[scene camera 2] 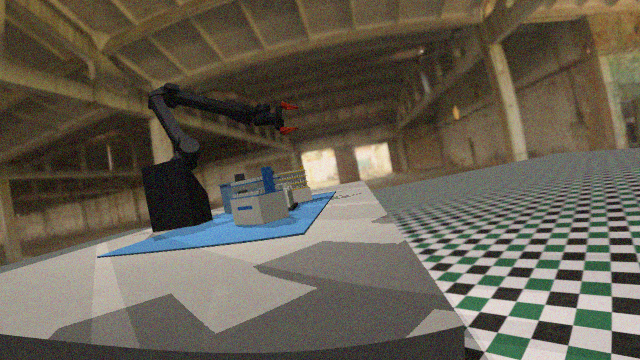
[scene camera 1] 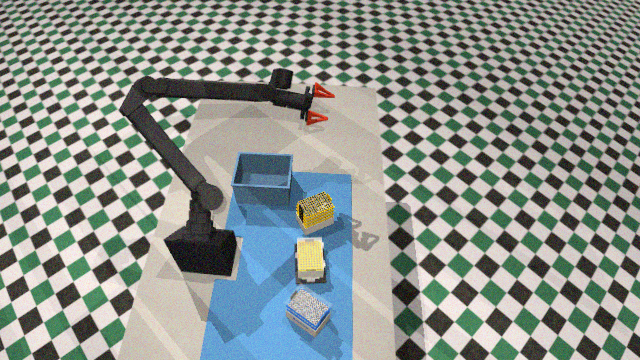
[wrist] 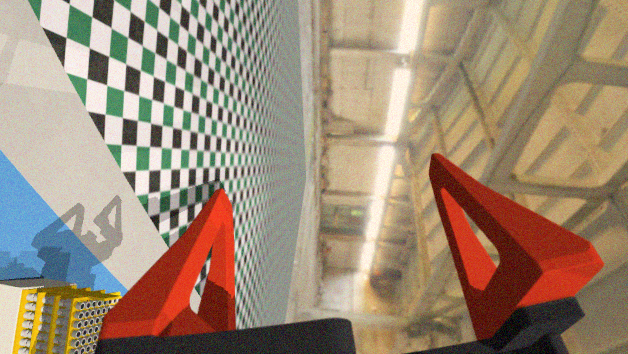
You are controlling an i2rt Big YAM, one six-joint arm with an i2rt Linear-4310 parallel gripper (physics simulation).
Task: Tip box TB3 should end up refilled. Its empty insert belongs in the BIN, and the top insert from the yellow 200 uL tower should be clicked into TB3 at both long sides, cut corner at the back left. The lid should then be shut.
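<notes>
My gripper (scene camera 1: 331,107) (scene camera 2: 297,118) (wrist: 327,180) is open and empty, high above the table beyond the bin. The blue BIN (scene camera 1: 263,172) (scene camera 2: 226,199) stands at the mat's far left; no insert shows inside. The yellow tower (scene camera 1: 315,212) (scene camera 2: 300,177) (wrist: 92,322), several yellow inserts on a pale base, stands turned slightly to its right. The middle tip box (scene camera 1: 310,257), apparently TB3, shows a pale yellow insert and sits on a dark base; in scene camera 2 it is mostly hidden. Its lid position and the insert's cut corner are too small to tell.
A blue-and-white tip box or tower (scene camera 1: 309,311) (scene camera 2: 261,207) stands nearest scene camera 1, turned at an angle. A blue mat (scene camera 1: 260,300) (scene camera 2: 200,237) (wrist: 20,200) lies under the objects on the pale table (scene camera 1: 370,310) (scene camera 2: 165,275). The arm's black base stands left of the mat.
</notes>
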